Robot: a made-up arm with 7 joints.
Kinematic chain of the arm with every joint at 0, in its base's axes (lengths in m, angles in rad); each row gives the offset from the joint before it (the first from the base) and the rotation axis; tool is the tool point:
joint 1: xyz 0 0 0.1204 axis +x
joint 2: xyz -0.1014 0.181 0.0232 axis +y
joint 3: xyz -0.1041 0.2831 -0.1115 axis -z
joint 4: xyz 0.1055 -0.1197 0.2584 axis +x
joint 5: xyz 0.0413 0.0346 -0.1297 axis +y
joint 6: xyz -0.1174 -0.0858 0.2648 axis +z
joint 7: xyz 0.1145 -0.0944 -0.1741 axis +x
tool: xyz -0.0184 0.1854 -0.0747
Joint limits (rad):
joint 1: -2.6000..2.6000
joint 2: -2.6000..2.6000
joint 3: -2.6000..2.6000
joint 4: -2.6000..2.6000
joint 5: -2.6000..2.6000
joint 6: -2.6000..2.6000
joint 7: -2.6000..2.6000
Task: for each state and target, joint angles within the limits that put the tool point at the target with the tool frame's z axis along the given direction. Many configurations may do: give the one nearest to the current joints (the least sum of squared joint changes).
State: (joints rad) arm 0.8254 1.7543 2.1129 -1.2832 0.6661 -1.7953 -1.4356
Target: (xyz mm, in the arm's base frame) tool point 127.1 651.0 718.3 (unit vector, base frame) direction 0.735 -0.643 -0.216
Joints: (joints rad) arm 0.4506 1.9685 2.4847 -1.2285 -0.2335 -2.1332 -1.2308
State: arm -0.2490 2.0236 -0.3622 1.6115 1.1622 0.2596 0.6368
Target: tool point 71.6 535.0 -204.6 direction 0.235 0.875 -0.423
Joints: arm -0.2515 2.2313 -1.1192 2.3023 2.0922 0.2285 0.0489
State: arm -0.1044 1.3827 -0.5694 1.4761 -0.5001 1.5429 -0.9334
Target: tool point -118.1 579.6 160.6 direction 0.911 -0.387 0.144
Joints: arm -0.0210 1.9874 -0.6472 0.8251 0.0196 0.8491 -1.0174
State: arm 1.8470 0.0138 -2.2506 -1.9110 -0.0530 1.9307 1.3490
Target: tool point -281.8 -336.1 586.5 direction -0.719 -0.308 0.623
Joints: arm 2.2593 -0.4009 -2.4709 -2.2500 0.5690 1.5109 1.1507
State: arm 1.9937 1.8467 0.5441 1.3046 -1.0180 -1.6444 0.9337
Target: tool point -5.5 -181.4 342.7 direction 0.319 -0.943 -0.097
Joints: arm 1.7832 1.9680 0.2614 1.0154 -0.5473 -1.3933 0.9345
